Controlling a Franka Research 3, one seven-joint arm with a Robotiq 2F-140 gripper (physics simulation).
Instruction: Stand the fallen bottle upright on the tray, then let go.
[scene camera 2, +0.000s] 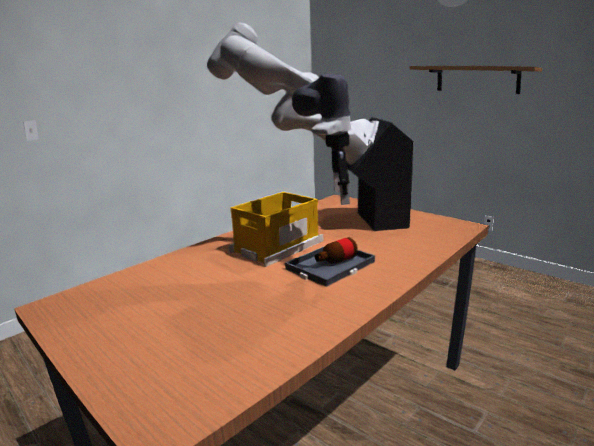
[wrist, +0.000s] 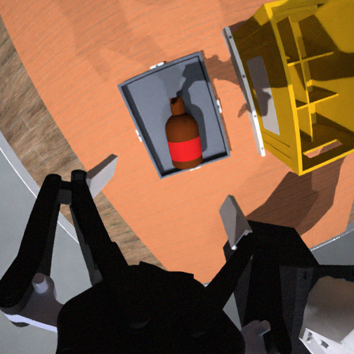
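Observation:
A brown bottle with a red label (scene camera 2: 341, 249) (wrist: 184, 145) lies on its side in the dark grey tray (scene camera 2: 326, 280) (wrist: 141, 131). In the wrist view its neck points to the top of the picture and its base is by the tray's lower wall. My gripper (scene camera 2: 343, 199) (wrist: 171, 184) is open and empty, with its fingers wide apart. In scene camera 2 it hangs well above the table, beyond the tray on the robot base's side, apart from the bottle. In that view the two fingers nearly overlap.
A yellow crate (scene camera 2: 266, 238) (wrist: 291, 115) with inner dividers stands close beside the tray. The black robot base (scene camera 2: 387, 185) stands at the far end of the wooden table (scene camera 2: 200, 320) (wrist: 90, 100). A shelf (scene camera 2: 475, 68) is on the back wall.

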